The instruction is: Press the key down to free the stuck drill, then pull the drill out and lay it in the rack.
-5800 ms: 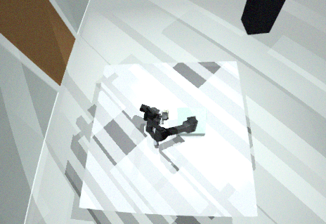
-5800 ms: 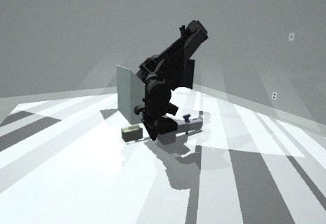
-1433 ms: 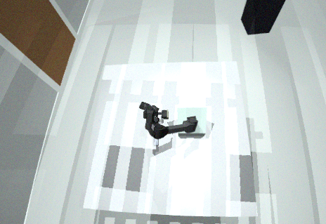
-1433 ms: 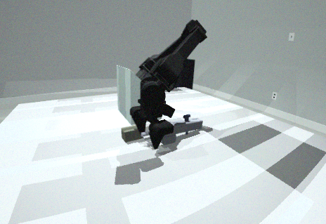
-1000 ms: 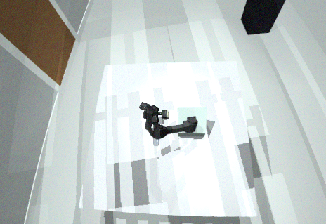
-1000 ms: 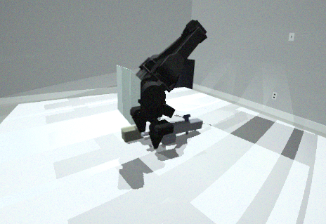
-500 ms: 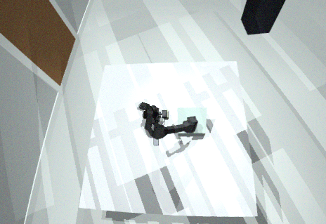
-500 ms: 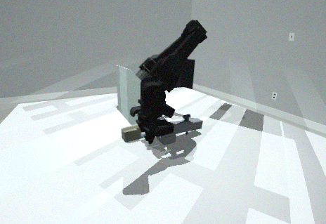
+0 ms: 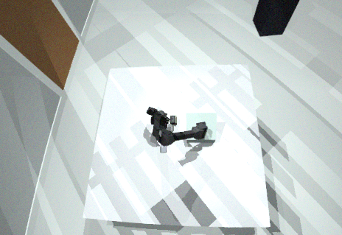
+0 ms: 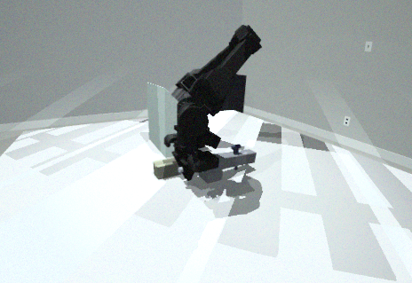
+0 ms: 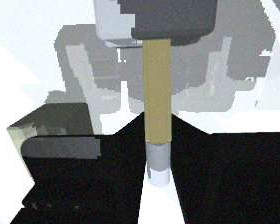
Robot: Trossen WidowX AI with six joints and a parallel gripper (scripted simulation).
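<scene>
My gripper tip is 40 mm to the right of the drill and 30 mm below it. Also, from my gripper tip: small blue key 10 mm ahead, 160 mm to the left, 30 mm above; rack 80 mm behind, 20 mm to the right; grey housing 10 mm ahead, 140 mm to the left, 20 mm above.
</scene>
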